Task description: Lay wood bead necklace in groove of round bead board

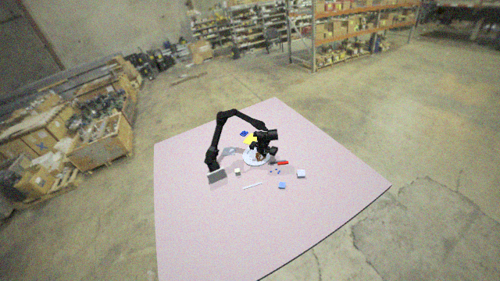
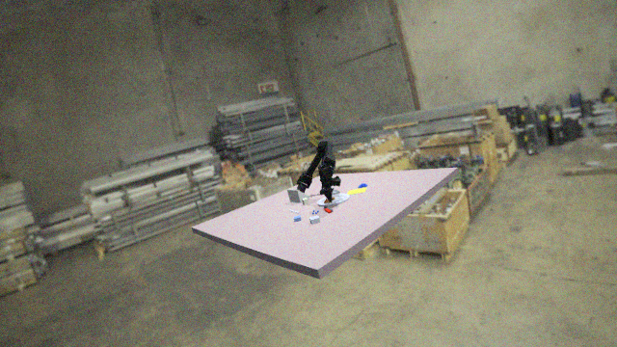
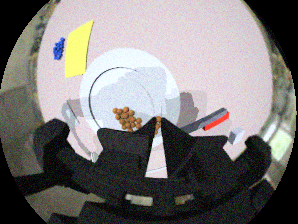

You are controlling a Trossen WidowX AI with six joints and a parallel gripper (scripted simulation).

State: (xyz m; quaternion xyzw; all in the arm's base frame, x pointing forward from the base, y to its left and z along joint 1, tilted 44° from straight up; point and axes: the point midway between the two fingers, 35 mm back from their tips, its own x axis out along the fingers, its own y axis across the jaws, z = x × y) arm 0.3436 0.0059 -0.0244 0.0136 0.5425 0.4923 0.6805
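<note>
Now: the red-handled tool 7 cm ahead of my gripper tip, 9 cm to the right of it and 1 cm below it. From my gripper tip the other things lie so: white stick 15 cm behind, 17 cm to the right, 2 cm below; then cream cube 21 cm behind, 4 cm to the right; then yellow sheet 2 cm behind, 23 cm to the left, 2 cm below.
</note>
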